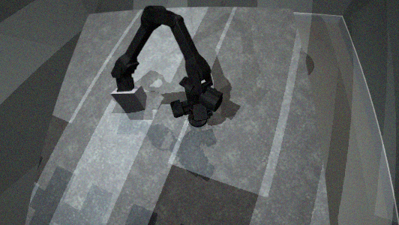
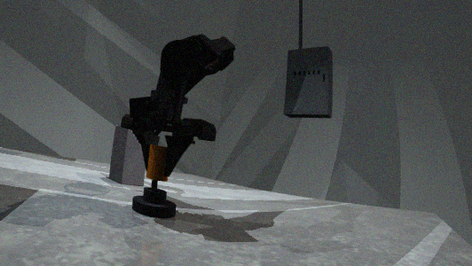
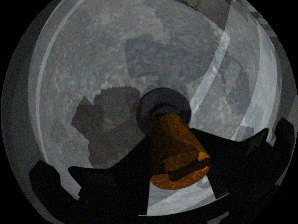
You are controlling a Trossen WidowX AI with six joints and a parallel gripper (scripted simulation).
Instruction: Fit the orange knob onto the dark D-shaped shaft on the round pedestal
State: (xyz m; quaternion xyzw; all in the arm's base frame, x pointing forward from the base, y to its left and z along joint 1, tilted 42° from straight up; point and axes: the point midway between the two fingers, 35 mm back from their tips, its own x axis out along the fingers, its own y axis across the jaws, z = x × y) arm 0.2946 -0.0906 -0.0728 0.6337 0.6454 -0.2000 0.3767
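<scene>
The knob lies 2 cm above my gripper tip. The rest, counted from my gripper tip: dark pedestal (4 cm below).
</scene>
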